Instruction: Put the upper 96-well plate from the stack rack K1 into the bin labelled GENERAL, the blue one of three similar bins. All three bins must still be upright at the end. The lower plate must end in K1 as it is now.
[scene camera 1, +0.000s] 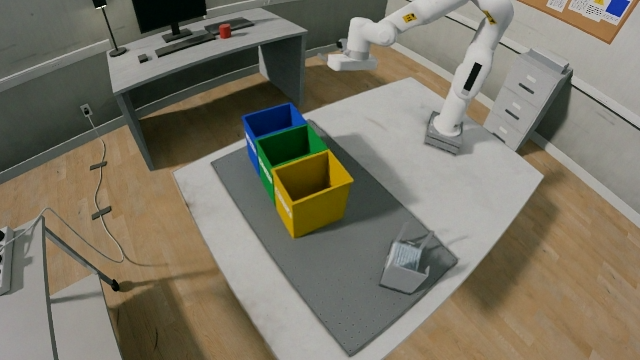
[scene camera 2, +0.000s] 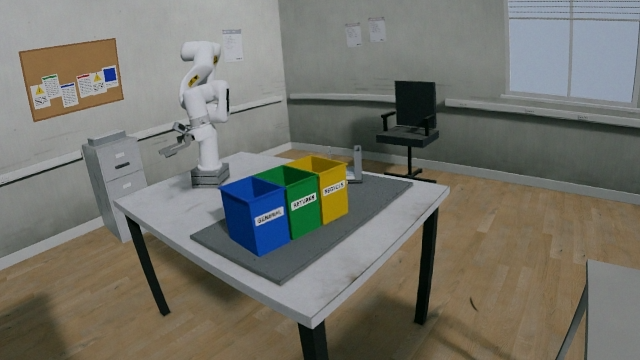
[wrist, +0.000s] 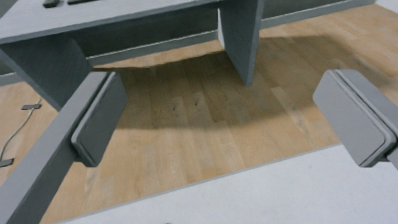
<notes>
I see a green bin, a blue general bin and a yellow bin.
</notes>
